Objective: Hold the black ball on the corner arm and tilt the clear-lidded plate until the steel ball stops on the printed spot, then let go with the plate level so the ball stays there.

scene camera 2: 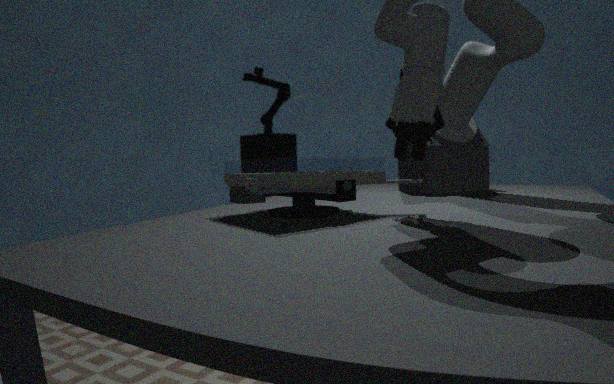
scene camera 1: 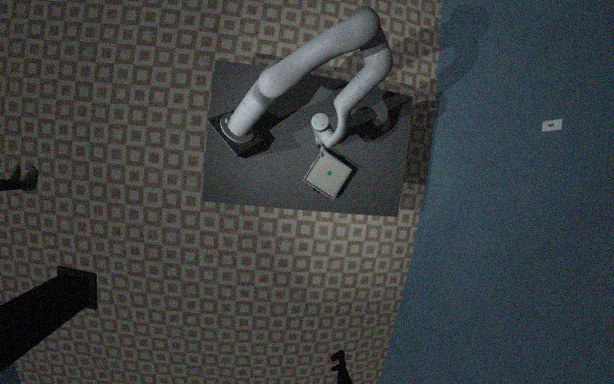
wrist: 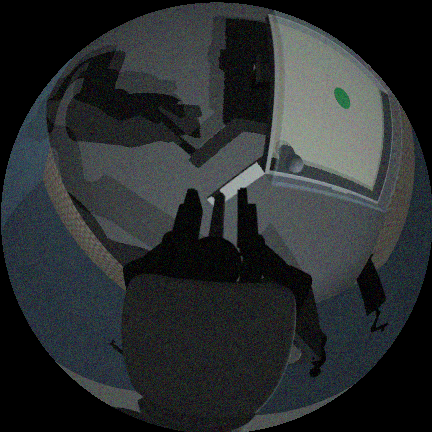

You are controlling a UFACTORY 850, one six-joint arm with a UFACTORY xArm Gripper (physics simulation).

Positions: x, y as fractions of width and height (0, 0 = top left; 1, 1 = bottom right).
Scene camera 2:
my gripper: 0.67, 0.42
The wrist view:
my gripper: 0.51, 0.46
square clear-lidded plate: 0.76, 0.31
